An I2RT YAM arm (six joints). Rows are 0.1 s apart.
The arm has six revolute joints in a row. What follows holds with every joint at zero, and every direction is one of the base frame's.
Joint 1 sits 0.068 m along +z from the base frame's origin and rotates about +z.
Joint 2 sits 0.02 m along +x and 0.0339 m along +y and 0.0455 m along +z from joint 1 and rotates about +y.
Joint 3 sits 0.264 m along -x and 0.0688 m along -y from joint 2 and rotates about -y.
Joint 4 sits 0.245 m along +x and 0.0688 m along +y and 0.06 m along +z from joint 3 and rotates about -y.
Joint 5 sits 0.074 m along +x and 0.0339 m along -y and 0.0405 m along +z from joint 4 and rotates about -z.
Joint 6 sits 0.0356 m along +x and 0.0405 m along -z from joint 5 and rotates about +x.
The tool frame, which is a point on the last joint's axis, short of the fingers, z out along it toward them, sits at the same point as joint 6; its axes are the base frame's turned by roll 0, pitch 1.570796 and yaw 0 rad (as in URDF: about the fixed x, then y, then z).
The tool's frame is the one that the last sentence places.
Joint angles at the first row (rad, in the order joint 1, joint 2, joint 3, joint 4, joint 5, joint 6):
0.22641 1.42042 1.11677 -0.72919 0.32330 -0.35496
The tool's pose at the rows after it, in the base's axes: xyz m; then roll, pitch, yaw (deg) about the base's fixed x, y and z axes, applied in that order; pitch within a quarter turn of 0, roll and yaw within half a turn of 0:
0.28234, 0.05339, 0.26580, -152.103, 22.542, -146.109
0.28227, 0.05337, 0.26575, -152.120, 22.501, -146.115
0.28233, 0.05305, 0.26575, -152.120, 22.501, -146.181
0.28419, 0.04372, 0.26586, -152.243, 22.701, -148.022
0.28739, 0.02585, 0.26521, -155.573, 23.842, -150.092
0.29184, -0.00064, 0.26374, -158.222, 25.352, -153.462
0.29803, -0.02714, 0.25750, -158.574, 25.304, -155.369
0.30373, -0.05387, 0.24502, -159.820, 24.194, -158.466
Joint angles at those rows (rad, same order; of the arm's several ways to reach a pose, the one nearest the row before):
0.22604 1.42043 1.11679 -0.73226 0.32140 -0.35533
0.22602 1.42042 1.11675 -0.73299 0.32139 -0.35535
0.22489 1.42042 1.11675 -0.73300 0.32140 -0.35533
0.19132 1.42041 1.11675 -0.73032 0.31757 -0.35572
0.11882 1.42158 1.11678 -0.72461 0.23823 -0.37824
0.01775 1.42956 1.11675 -0.70439 0.16424 -0.40570
-0.07572 1.45856 1.11674 -0.67120 0.12722 -0.45720
-0.16422 1.50741 1.11679 -0.64527 0.09824 -0.49075

